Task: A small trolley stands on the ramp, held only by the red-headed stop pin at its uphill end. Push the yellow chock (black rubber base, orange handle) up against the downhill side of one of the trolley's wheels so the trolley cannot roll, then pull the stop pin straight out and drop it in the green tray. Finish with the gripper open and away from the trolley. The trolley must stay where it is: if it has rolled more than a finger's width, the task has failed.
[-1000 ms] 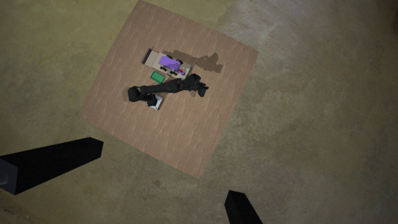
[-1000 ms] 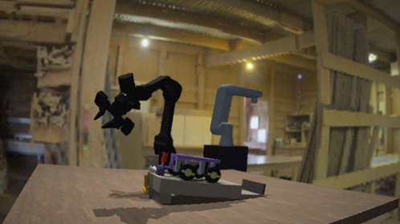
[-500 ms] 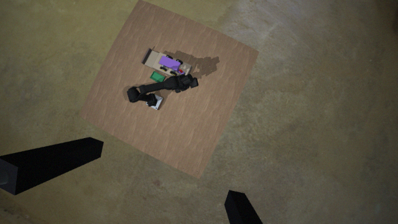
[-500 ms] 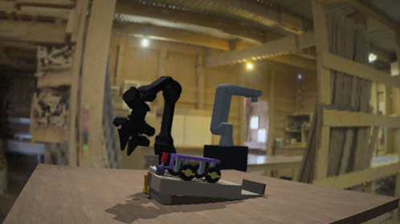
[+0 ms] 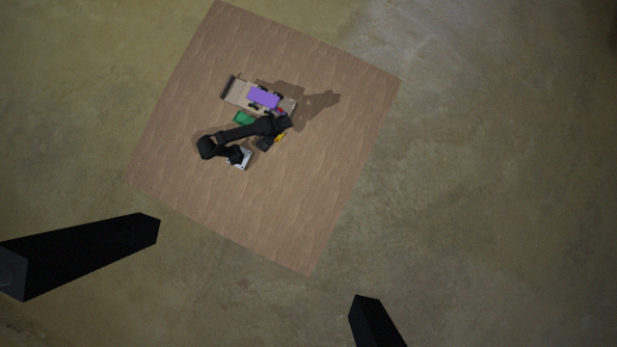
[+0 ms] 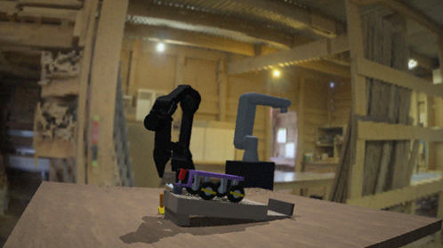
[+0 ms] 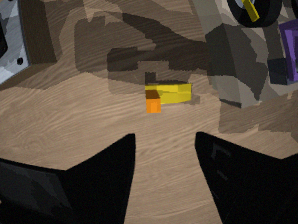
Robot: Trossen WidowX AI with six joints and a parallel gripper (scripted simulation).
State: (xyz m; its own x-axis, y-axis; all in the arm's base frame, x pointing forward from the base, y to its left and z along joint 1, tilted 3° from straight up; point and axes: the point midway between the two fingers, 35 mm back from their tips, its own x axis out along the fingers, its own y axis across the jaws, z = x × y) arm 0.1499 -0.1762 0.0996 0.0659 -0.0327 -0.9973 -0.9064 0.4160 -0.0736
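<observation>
Right now the yellow chock is 11 cm below my gripper tip and 2 cm ahead of it. Round my gripper tip: green tray 22 cm to the left, 13 cm below, 6 cm ahead; then purple trolley 18 cm ahead, 11 cm to the left, 1 cm below; then red-headed stop pin 14 cm ahead, 1 cm above.
</observation>
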